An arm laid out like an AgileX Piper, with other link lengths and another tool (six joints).
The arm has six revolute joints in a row. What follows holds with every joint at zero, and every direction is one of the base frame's.
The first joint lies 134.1 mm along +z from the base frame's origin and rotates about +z.
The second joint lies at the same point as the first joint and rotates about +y.
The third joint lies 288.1 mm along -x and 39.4 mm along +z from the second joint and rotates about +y.
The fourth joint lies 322.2 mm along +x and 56.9 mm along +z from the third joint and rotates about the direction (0.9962, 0, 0.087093).
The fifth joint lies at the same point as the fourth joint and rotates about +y.
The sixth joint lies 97.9 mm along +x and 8.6 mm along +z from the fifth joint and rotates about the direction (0.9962, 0, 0.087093).
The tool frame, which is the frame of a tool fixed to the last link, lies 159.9 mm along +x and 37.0 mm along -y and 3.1 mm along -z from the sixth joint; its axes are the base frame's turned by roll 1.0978, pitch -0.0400 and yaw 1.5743 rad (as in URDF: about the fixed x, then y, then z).
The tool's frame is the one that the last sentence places.
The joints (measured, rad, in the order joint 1, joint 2, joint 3, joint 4, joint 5, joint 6), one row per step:
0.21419 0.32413 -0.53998 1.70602 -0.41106 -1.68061
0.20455 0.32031 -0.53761 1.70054 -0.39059 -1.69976
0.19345 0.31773 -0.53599 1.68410 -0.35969 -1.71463
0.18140 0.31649 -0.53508 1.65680 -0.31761 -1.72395
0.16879 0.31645 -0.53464 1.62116 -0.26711 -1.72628
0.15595 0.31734 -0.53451 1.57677 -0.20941 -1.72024
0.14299 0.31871 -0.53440 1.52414 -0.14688 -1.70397
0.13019 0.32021 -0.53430 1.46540 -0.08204 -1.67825
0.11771 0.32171 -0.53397 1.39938 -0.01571 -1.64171
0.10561 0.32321 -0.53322 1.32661 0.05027 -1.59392
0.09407 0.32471 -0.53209 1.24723 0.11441 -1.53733
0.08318 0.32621 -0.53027 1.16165 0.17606 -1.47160
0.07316 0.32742 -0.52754 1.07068 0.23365 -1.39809
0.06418 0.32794 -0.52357 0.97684 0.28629 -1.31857
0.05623 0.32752 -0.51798 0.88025 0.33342 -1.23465
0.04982 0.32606 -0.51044 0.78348 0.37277 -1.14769
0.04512 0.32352 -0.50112 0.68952 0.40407 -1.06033
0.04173 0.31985 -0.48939 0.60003 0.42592 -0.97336
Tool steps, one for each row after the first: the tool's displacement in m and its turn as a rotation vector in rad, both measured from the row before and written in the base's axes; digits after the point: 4 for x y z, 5 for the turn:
-0.0004 0.0014 0.0025 -0.02847 -0.00272 0.00375
0.0002 0.0034 0.0044 -0.03767 -0.00688 0.00970
0.0007 0.0059 0.0058 -0.04601 -0.01019 0.01732
0.0012 0.0081 0.0061 -0.05008 -0.01127 0.02410
0.0015 0.0102 0.0057 -0.05299 -0.01074 0.03059
0.0016 0.0118 0.0045 -0.05301 -0.00812 0.03582
0.0016 0.0128 0.0025 -0.05097 -0.00338 0.03927
0.0016 0.0133 0.0001 -0.04845 0.00325 0.04178
0.0017 0.0131 -0.0029 -0.04436 0.01180 0.04210
0.0017 0.0122 -0.0059 -0.04181 0.02099 0.03940
0.0018 0.0106 -0.0091 -0.03815 0.03102 0.03501
0.0018 0.0083 -0.0120 -0.03428 0.04009 0.02784
0.0016 0.0056 -0.0144 -0.02924 0.04741 0.01916
0.0013 0.0025 -0.0161 -0.02538 0.05243 0.00896
0.0010 -0.0007 -0.0169 -0.01985 0.05381 -0.00203
0.0005 -0.0033 -0.0166 -0.01416 0.05155 -0.01154
0.0002 -0.0055 -0.0156 -0.00773 0.04629 -0.02033

